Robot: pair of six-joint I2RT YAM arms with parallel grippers.
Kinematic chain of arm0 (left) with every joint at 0, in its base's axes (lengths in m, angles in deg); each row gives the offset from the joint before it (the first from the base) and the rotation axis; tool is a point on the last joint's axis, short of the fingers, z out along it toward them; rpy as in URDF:
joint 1: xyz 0 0 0.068 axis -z
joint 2: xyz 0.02 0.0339 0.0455 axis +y
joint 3: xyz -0.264 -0.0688 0 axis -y
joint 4: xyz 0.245 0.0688 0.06 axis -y
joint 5: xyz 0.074 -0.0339 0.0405 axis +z
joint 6: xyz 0.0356 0 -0.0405 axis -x
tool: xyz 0 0 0 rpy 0 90 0
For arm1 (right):
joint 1: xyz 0 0 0.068 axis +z
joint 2: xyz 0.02 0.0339 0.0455 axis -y
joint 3: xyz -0.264 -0.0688 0 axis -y
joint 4: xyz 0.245 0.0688 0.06 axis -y
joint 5: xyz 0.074 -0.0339 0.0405 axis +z
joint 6: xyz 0.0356 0 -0.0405 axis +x
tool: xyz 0 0 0 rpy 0 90 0
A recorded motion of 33 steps. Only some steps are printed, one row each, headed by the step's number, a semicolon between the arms.
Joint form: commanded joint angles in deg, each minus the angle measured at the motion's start. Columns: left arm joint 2, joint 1, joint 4, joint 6, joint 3, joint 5; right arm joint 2, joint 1, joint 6, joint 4, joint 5, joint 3.
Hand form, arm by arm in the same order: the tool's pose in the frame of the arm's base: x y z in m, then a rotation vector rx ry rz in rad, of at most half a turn. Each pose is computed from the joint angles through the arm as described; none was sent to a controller.
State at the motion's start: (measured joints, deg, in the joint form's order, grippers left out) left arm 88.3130 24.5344 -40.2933 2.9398 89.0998 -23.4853; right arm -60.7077 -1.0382 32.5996 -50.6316 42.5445 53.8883
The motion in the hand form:
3: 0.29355 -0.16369 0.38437 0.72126 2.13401 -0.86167; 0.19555 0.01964 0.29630 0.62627 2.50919 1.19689
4: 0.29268 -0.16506 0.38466 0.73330 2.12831 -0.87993; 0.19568 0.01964 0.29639 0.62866 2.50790 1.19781
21: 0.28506 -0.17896 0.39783 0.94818 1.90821 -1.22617; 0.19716 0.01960 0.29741 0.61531 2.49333 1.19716
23: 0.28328 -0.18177 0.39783 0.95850 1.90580 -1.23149; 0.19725 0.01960 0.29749 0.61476 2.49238 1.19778
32: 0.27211 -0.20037 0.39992 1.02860 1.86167 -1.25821; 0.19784 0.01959 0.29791 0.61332 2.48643 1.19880
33: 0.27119 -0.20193 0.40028 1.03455 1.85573 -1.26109; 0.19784 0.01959 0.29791 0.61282 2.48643 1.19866
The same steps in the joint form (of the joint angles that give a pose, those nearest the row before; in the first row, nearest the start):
3: -0.57 1.60 0.87 0.94 1.05 -6.30; 0.53 -0.20 7.78 0.48 -0.48 0.87
4: -0.57 1.79 0.96 0.94 1.05 -7.15; 0.52 -0.20 7.93 0.57 -0.48 0.87
21: -0.57 2.99 7.17 0.94 1.05 -25.70; 0.52 -0.20 7.94 1.60 -0.50 0.87
23: -0.57 3.56 7.17 0.94 1.05 -25.68; 0.52 -0.20 7.95 1.66 -0.48 0.88
32: -0.57 7.28 8.63 0.87 1.05 -25.42; 0.52 -0.20 8.13 2.08 -0.48 0.87
33: -0.57 7.58 8.87 0.90 1.05 -25.44; 0.52 -0.20 8.11 2.08 -0.48 0.87

